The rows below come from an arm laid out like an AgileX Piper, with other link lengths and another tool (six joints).
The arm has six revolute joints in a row. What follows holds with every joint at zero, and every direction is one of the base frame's. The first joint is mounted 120.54 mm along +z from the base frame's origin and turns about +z. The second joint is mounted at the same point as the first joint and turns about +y. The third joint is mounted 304.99 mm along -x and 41.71 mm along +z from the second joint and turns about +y. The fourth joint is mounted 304.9 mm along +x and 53.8 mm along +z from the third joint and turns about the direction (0.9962, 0, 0.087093). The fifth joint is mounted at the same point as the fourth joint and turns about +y. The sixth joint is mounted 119.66 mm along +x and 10.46 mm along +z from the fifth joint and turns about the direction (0.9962, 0, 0.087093). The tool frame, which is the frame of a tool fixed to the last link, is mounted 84.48 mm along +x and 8 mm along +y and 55.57 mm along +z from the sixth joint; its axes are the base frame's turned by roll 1.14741, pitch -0.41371 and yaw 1.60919 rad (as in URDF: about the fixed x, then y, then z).
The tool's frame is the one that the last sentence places.
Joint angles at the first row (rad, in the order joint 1, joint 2, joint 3, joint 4, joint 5, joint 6):
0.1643, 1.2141, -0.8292, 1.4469, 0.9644, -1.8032
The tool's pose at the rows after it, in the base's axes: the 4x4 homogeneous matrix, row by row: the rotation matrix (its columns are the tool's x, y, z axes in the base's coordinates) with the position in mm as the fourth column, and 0 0 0 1 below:
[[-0.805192 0.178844 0.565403 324.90], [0.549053 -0.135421 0.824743 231.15], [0.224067 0.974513 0.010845 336.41], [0 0 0 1]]
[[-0.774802 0.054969 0.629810 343.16], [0.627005 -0.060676 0.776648 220.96], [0.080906 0.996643 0.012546 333.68], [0 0 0 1]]
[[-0.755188 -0.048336 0.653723 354.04], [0.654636 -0.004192 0.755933 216.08], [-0.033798 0.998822 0.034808 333.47], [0 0 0 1]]
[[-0.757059 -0.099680 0.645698 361.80], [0.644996 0.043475 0.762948 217.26], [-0.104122 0.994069 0.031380 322.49], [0 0 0 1]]
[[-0.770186 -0.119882 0.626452 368.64], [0.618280 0.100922 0.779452 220.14], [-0.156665 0.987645 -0.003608 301.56], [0 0 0 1]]
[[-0.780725 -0.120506 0.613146 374.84], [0.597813 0.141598 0.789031 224.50], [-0.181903 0.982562 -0.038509 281.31], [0 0 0 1]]
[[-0.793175 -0.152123 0.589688 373.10], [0.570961 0.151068 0.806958 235.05], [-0.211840 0.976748 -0.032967 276.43], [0 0 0 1]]
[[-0.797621 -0.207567 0.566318 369.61], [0.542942 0.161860 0.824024 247.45], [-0.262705 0.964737 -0.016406 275.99], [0 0 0 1]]
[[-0.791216 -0.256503 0.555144 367.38], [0.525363 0.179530 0.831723 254.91], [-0.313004 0.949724 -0.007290 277.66], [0 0 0 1]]
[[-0.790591 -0.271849 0.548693 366.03], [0.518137 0.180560 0.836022 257.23], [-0.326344 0.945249 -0.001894 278.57], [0 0 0 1]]
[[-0.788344 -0.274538 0.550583 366.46], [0.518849 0.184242 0.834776 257.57], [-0.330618 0.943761 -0.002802 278.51], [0 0 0 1]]
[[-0.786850 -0.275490 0.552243 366.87], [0.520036 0.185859 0.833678 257.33], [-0.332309 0.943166 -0.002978 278.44], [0 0 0 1]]
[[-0.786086 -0.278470 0.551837 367.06], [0.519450 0.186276 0.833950 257.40], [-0.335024 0.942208 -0.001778 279.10], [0 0 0 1]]
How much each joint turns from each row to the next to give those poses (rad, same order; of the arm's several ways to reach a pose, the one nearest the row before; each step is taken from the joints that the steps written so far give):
0.0000, 0.0000, 0.0000, -0.0282, -0.1258, -0.0733
0.0000, 0.0000, -0.0045, 0.0062, -0.1218, -0.1140
0.0000, 0.0095, -0.0016, 0.0542, -0.0657, -0.1464
0.0000, 0.0352, 0.0000, 0.0468, -0.0150, -0.1284
0.0000, 0.0490, 0.0000, 0.0103, -0.0015, -0.0967
0.0093, 0.0472, 0.0000, 0.0104, -0.0110, -0.0648
0.0266, 0.0202, 0.0000, 0.0438, -0.0045, -0.0770
0.0354, 0.0107, 0.0000, 0.0614, -0.0139, -0.1025
0.0255, 0.0000, -0.0023, 0.0371, -0.0209, -0.0745
0.0062, 0.0000, 0.0001, 0.0133, 0.0000, -0.0243
0.0025, 0.0000, -0.0007, 0.0022, -0.0058, -0.0044
0.0001, 0.0000, 0.0000, 0.0017, -0.0023, -0.0025
-0.0001, 0.0000, -0.0016, 0.0005, 0.0000, -0.0023

